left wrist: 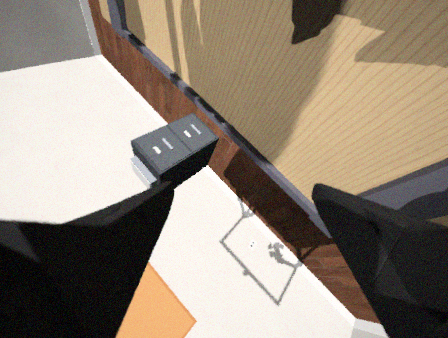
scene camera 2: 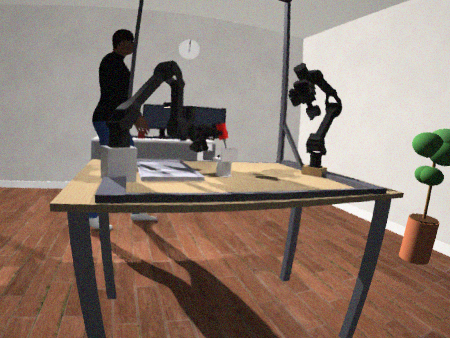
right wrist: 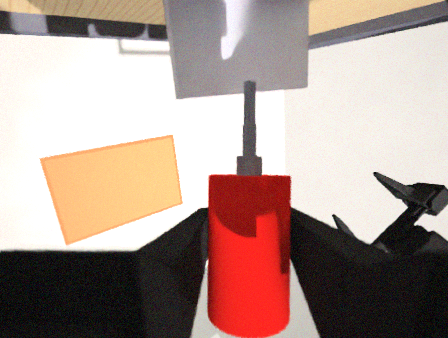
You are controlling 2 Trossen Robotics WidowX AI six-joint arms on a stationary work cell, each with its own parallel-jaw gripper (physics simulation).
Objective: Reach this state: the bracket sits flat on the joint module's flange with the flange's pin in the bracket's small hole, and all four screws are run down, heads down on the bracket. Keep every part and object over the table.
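Where they show: left gripper, fingertip midpoint: (left wrist: pixel 243 189) (scene camera 2: pixel 307 112) (right wrist: pixel 354 194); right gripper, fingertip midpoint: (scene camera 2: pixel 225 133) (right wrist: pixel 246 217); left arm's base, origin of the base link: (scene camera 2: pixel 314 166); right arm's base, origin of the base link: (scene camera 2: pixel 118 146).
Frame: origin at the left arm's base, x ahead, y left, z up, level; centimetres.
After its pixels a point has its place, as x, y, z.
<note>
A screwdriver with a red handle (scene camera 2: pixel 222 131) {43.7, -24.1, 13.3} (right wrist: pixel 249 280) {42.6, -27.0, 13.5} and a thin dark shaft is in my right gripper (scene camera 2: pixel 217 132) {42.2, -23.9, 12.7} (right wrist: pixel 246 217) {42.2, -23.9, 12.7}, which is shut on the handle. The shaft points down at a pale assembly (scene camera 2: pixel 223 169) {42.7, -23.1, -1.0} on the table; its upper part is a light upright plate, seen as a grey plate (right wrist: pixel 200 60) {43.7, -23.0, 5.8} in the right wrist view. The driver's tip overlaps that plate's edge there; contact cannot be told. Flange, pin, small hole and screws cannot be made out. My left gripper (scene camera 2: pixel 313 111) {22.9, 1.3, 23.9} (left wrist: pixel 243 189) {22.9, 1.3, 23.9} (right wrist: pixel 354 194) {22.9, 1.3, 23.9} is open and empty, raised at the right.
A shallow grey tray (scene camera 2: pixel 172 178) {64.2, -28.5, -2.9} with dark shapes in it lies left of the pale assembly on the wooden table (scene camera 2: pixel 250 185) {47.5, -8.3, -3.8}. A grey pedestal (scene camera 2: pixel 118 164) {80.9, -36.5, 2.1} carries the right arm. Dark frame posts (scene camera 2: pixel 286 75) {-19.0, -26.6, 48.0} rise behind the table. A person (scene camera 2: pixel 114 85) stands behind it at the left.
</note>
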